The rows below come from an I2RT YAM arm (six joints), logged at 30 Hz.
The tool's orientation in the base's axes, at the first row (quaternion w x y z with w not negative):
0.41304 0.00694 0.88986 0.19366
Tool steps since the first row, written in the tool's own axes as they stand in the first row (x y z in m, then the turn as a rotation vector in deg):
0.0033 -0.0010 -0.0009 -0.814 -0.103 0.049
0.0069 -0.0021 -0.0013 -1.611 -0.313 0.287
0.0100 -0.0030 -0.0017 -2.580 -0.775 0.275
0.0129 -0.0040 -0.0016 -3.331 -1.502 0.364
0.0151 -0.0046 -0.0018 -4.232 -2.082 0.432
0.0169 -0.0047 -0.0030 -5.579 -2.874 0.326
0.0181 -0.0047 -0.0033 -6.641 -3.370 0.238
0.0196 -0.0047 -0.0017 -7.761 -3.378 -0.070
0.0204 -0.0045 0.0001 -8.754 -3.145 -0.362
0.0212 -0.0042 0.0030 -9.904 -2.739 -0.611
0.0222 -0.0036 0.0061 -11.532 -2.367 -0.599
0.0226 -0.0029 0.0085 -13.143 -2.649 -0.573
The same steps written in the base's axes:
-0.0027 -0.0007 -0.0022 0.588 -0.219 0.531
-0.0052 -0.0012 -0.0050 1.319 -0.470 0.903
-0.0074 -0.0016 -0.0074 2.017 -1.068 1.458
-0.0091 -0.0020 -0.0099 2.684 -1.840 1.701
-0.0106 -0.0023 -0.0116 3.414 -2.509 2.118
-0.0127 -0.0025 -0.0123 4.340 -3.509 2.889
-0.0137 -0.0023 -0.0130 5.048 -4.181 3.544
-0.0135 -0.0015 -0.0150 5.559 -4.485 4.541
-0.0127 -0.0006 -0.0166 5.963 -4.540 5.521
-0.0111 0.0008 -0.0187 6.477 -4.447 6.651
-0.0096 0.0026 -0.0211 7.504 -4.380 7.966
-0.0082 0.0041 -0.0225 8.626 -4.909 9.032

